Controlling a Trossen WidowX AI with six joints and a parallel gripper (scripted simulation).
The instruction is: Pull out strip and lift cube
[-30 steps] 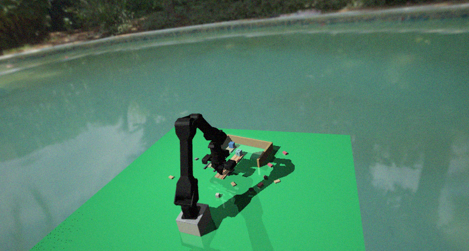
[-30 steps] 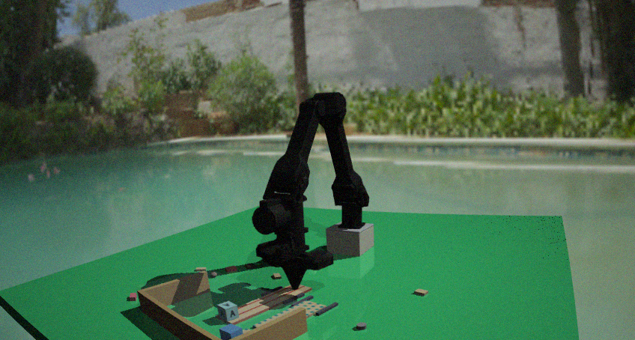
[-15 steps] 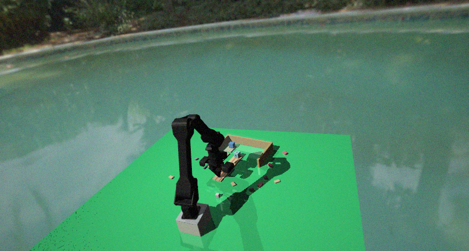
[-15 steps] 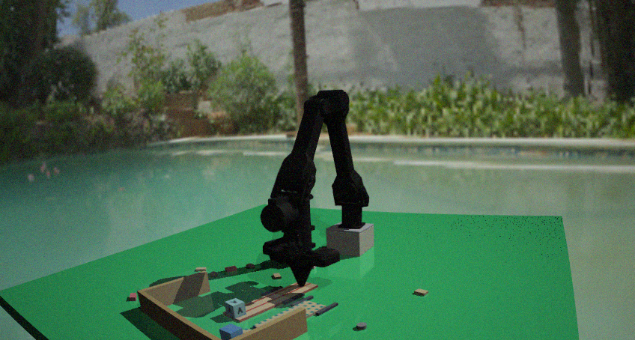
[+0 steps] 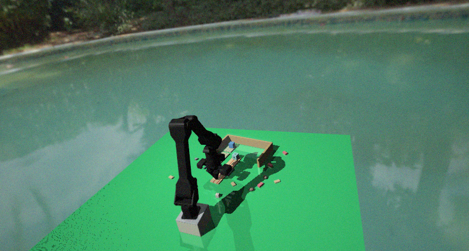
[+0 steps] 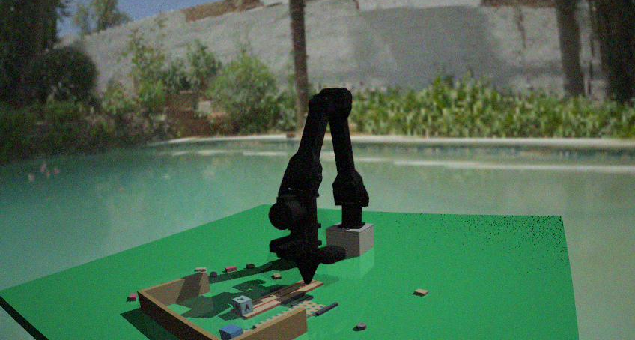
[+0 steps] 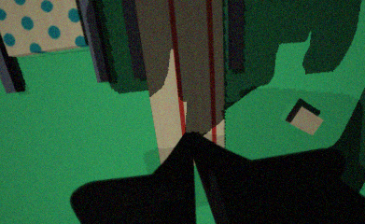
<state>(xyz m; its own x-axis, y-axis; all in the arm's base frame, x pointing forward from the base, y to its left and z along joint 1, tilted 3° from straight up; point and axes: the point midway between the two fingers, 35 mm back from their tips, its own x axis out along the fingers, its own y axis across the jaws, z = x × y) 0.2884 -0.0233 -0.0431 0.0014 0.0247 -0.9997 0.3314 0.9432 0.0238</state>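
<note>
My gripper tip is now 180 mm short of the dotted strip and 30 mm to the right of it.
</note>
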